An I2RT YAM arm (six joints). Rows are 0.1 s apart.
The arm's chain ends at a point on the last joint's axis. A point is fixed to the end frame.
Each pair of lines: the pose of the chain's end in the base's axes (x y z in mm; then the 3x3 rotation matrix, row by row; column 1 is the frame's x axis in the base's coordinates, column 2 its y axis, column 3 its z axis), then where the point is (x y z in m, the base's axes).
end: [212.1 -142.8 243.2], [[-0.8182 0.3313 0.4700], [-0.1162 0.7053 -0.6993], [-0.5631 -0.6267 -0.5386]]
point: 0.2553 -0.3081 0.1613
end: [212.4 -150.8 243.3], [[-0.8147 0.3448 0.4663], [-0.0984 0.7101 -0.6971], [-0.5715 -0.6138 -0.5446]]
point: 0.2543 -0.3154 0.1594
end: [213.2 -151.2 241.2], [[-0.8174 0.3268 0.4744], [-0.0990 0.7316 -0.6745], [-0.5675 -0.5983 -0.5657]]
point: 0.2574 -0.3129 0.1529
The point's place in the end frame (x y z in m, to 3 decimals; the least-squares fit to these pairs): 0.030 -0.051 0.180
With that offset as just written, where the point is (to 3 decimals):
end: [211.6 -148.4 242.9], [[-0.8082 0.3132 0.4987], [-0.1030 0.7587 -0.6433], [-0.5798 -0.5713 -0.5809]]
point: 0.261 -0.306 0.150
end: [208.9 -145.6 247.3], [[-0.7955 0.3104 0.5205], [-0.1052 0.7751 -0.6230], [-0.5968 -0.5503 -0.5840]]
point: 0.263 -0.300 0.152
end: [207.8 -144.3 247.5], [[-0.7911 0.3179 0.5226], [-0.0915 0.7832 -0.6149], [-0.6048 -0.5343 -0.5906]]
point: 0.262 -0.298 0.150
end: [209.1 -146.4 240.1], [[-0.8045 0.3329 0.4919], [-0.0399 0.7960 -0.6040], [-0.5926 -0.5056 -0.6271]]
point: 0.257 -0.297 0.135
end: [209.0 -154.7 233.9], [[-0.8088 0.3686 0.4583], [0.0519 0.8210 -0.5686], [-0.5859 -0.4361 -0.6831]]
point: 0.248 -0.297 0.116
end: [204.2 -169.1 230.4], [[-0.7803 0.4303 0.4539], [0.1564 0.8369 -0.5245], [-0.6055 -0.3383 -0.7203]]
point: 0.241 -0.301 0.100
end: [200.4 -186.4 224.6], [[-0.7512 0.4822 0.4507], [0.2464 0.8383 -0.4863], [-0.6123 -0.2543 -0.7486]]
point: 0.234 -0.309 0.084
